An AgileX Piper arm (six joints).
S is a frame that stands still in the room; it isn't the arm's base.
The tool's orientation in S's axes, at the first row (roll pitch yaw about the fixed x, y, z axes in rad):
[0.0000 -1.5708 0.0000]
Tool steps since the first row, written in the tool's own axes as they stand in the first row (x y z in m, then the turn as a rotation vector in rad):
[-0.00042 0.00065 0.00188 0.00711 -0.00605 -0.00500]
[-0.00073 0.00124 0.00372 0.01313 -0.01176 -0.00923]
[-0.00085 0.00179 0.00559 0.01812 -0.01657 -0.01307]
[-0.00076 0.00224 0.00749 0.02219 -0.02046 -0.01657]
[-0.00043 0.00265 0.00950 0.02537 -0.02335 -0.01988]
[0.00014 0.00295 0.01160 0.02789 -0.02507 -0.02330]
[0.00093 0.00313 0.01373 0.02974 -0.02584 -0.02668]
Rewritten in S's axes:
[-0.00188 0.00065 -0.00042 0.00500 -0.00605 0.00711]
[-0.00372 0.00124 -0.00073 0.00923 -0.01176 0.01313]
[-0.00559 0.00179 -0.00085 0.01307 -0.01657 0.01812]
[-0.00749 0.00224 -0.00076 0.01657 -0.02046 0.02219]
[-0.00950 0.00265 -0.00043 0.01988 -0.02335 0.02537]
[-0.01160 0.00295 0.00014 0.02330 -0.02507 0.02789]
[-0.01373 0.00313 0.00093 0.02668 -0.02584 0.02974]

